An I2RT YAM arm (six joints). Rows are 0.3 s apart.
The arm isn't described. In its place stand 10 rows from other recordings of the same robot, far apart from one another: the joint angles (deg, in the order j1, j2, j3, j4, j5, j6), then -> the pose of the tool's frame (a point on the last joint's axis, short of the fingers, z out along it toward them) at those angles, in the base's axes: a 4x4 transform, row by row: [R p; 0 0 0 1], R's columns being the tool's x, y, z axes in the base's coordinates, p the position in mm.
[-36.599, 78.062, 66.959, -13.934, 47.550, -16.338] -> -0.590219, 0.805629, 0.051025, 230.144; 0.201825, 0.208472, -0.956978, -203.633; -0.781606, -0.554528, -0.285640, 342.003; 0, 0, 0, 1
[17.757, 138.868, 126.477, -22.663, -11.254, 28.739] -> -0.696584, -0.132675, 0.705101, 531.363; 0.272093, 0.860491, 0.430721, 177.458; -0.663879, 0.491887, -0.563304, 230.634; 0, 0, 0, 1
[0.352, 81.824, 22.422, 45.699, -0.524, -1.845] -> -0.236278, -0.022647, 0.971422, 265.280; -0.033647, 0.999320, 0.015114, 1.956; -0.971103, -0.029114, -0.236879, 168.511; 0, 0, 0, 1
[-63.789, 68.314, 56.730, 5.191, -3.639, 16.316] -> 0.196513, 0.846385, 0.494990, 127.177; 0.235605, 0.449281, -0.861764, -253.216; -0.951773, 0.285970, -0.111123, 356.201; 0, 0, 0, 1
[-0.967, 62.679, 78.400, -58.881, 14.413, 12.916] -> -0.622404, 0.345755, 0.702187, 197.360; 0.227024, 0.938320, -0.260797, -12.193; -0.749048, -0.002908, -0.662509, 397.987; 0, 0, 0, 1
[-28.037, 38.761, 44.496, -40.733, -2.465, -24.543] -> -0.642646, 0.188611, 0.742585, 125.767; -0.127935, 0.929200, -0.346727, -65.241; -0.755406, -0.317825, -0.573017, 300.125; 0, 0, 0, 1
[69.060, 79.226, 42.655, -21.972, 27.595, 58.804] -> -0.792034, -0.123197, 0.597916, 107.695; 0.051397, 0.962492, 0.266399, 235.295; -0.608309, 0.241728, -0.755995, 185.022; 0, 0, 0, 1
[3.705, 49.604, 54.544, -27.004, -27.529, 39.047] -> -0.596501, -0.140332, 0.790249, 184.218; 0.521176, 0.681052, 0.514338, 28.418; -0.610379, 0.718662, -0.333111, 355.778; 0, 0, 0, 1
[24.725, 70.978, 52.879, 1.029, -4.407, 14.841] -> -0.381641, -0.399317, 0.833604, 262.398; 0.105418, 0.877177, 0.468452, 123.840; -0.918279, 0.266657, -0.292672, 311.864; 0, 0, 0, 1
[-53.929, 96.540, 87.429, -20.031, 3.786, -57.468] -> -0.862794, 0.210250, 0.459762, 231.929; -0.244342, 0.622728, -0.743308, -322.384; -0.442587, -0.753661, -0.485913, 342.897; 0, 0, 0, 1
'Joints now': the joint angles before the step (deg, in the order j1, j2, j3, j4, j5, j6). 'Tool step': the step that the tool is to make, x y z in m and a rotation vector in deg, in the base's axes. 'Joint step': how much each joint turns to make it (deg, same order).
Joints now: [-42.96, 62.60, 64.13, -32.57, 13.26, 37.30]
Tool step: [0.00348, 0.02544, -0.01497, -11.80, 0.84, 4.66]
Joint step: [6.35, -6.40, -10.12, 12.92, 5.78, -8.17]
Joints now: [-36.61, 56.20, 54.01, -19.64, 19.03, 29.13]
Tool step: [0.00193, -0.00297, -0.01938, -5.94, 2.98, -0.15]
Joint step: [0.05, -0.55, -6.10, 8.94, 2.44, -6.48]
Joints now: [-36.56, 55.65, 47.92, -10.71, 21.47, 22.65]
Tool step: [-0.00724, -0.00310, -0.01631, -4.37, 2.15, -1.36]
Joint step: [-1.60, -1.59, -5.51, 6.74, 1.17, -5.00]
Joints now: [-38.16, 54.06, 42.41, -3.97, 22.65, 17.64]
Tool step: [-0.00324, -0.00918, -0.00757, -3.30, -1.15, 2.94]
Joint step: [-3.19, 0.27, -3.27, 7.69, -5.54, -3.39]
